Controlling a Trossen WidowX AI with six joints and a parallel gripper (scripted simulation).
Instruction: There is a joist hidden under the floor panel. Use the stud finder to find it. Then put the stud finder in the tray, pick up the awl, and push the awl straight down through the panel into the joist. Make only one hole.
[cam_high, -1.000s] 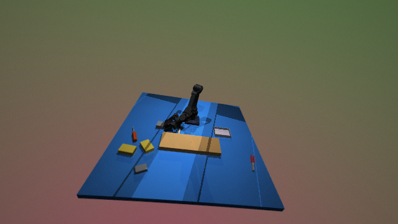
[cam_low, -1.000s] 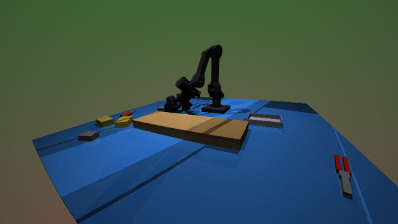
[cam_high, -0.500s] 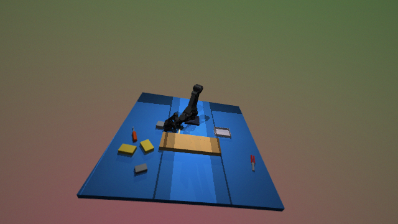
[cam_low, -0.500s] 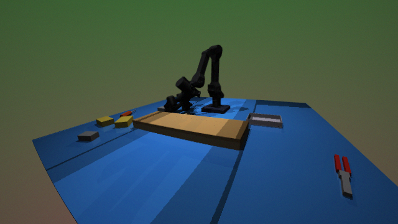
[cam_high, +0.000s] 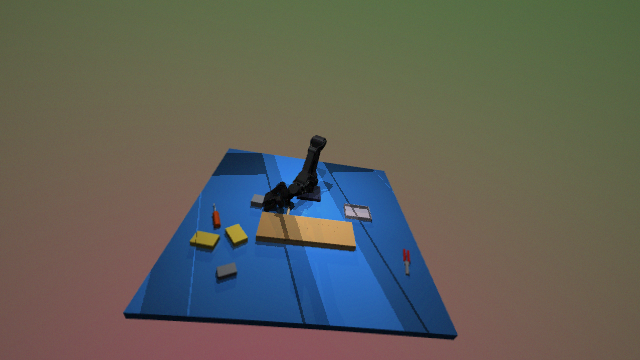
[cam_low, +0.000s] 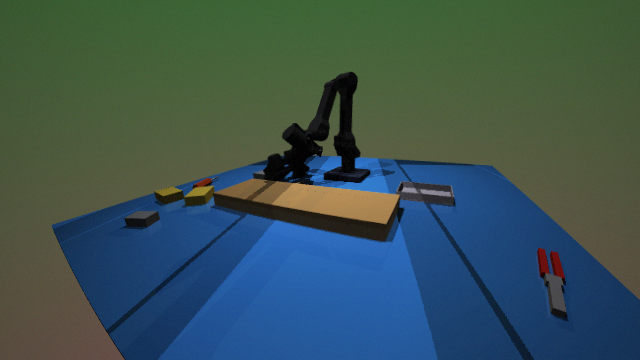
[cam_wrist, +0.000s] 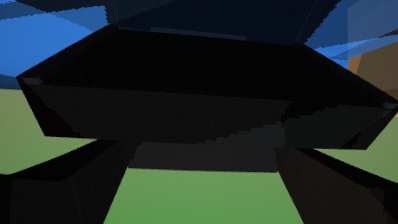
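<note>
Right now my gripper tip is 10 mm past the stud finder and 10 mm above it. Also, from my gripper tip: grey block: 20 mm behind, 60 mm to the right, 40 mm below; then grey tray: 50 mm ahead, 560 mm to the left, 50 mm below.
</note>
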